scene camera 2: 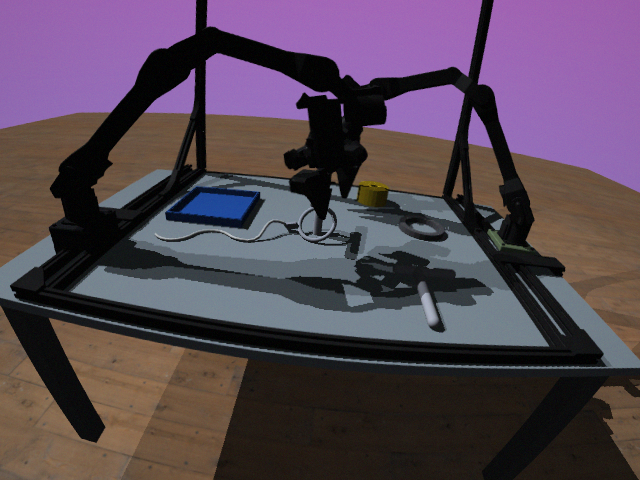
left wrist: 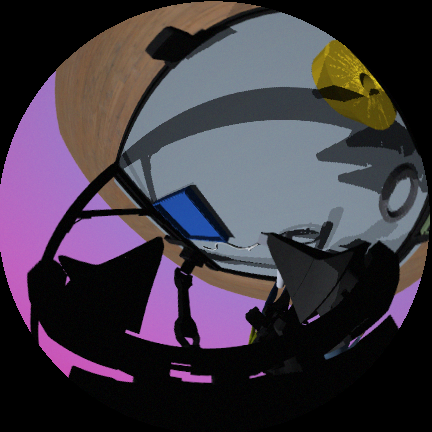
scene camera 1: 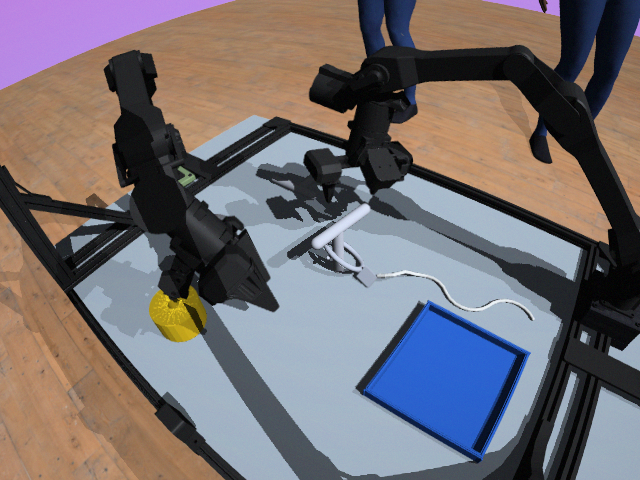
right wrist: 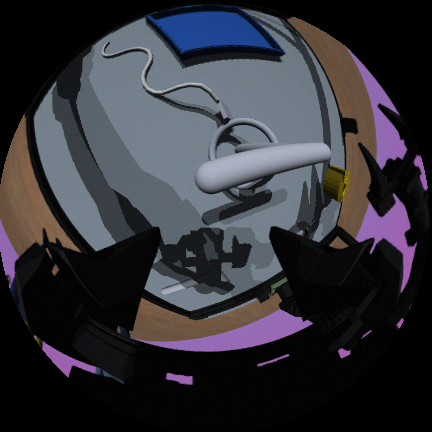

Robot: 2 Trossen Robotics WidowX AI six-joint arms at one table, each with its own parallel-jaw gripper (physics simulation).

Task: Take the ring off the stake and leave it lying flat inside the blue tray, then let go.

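Places are measured from the left arm's base along level axes (x down, y right, z back), in centimetres.
Pixels of known places: left gripper, fingertip midpoint: [left wrist: 215, 240] [scene camera 1: 272, 293]; right gripper, fingertip midpoint: [scene camera 2: 334, 208] [scene camera 1: 350, 197] [right wrist: 216, 232]; left arm's base at its link origin: [scene camera 2: 511, 239] [right wrist: 281, 286]; right arm's base at its link origin: [scene camera 2: 82, 218] [left wrist: 189, 261] [scene camera 1: 618, 298].
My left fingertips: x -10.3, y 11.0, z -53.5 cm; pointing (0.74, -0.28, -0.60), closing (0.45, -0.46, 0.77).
For each thing: its top centre in the pictures, then the offset to it from my left fingertips. "spot": a spot on its surface instead.
- T-shaped stake at its top centre: [right wrist: 293, 159] [scene camera 1: 341, 221] dx +2.5, dy -18.5, dz +3.8 cm
- small square tag at a spot on its surface: [scene camera 1: 365, 276] spot: dx +11.9, dy -18.1, dz -1.8 cm
- white cord at a spot on its surface: [right wrist: 144, 74] [scene camera 1: 439, 283] spot: dx +13.0, dy -25.8, dz -12.8 cm
- blue tray at its top centre: [scene camera 1: 453, 371] [scene camera 2: 215, 200] [left wrist: 185, 222] dx +11.3, dy -11.5, dz -23.8 cm
- yellow drum at its top centre: [scene camera 1: 173, 303] [scene camera 2: 374, 185] [right wrist: 343, 186] dx +8.5, dy +9.2, dz +16.9 cm
- thicker grey ring at its top centre: [scene camera 2: 422, 224] [right wrist: 296, 242] dx +12.0, dy -6.7, dz +29.9 cm
- loose pale rod at a spot on its surface: [scene camera 2: 429, 307] [right wrist: 170, 291] spot: dx +11.6, dy -41.9, dz +25.9 cm
The thin grey ring [scene camera 1: 356, 251] [scene camera 2: 334, 224] [right wrist: 245, 121] is tilted around the upright post of the T-shaped stake [scene camera 1: 341, 225] [right wrist: 262, 167], below its crossbar. A small square tag [scene camera 1: 365, 276] and a white cord [scene camera 1: 439, 283] [right wrist: 148, 65] hang from the ring. The blue tray [scene camera 1: 449, 372] [scene camera 2: 214, 204] [left wrist: 192, 215] [right wrist: 215, 30] is empty. My right gripper [scene camera 1: 350, 196] [scene camera 2: 333, 207] [right wrist: 216, 232] is open, above and beside the stake. My left gripper [scene camera 1: 227, 304] [left wrist: 215, 240] [right wrist: 369, 122] is open; in scene camera 2 it is mostly hidden.
A yellow drum [scene camera 1: 178, 322] [scene camera 2: 372, 194] [left wrist: 350, 85] [right wrist: 336, 184] stands near my left gripper. A thicker grey ring [scene camera 2: 423, 235] [left wrist: 382, 200] lies flat on the table. A loose pale rod [scene camera 2: 429, 307] [right wrist: 175, 288] lies on the table. Black rails edge the table.
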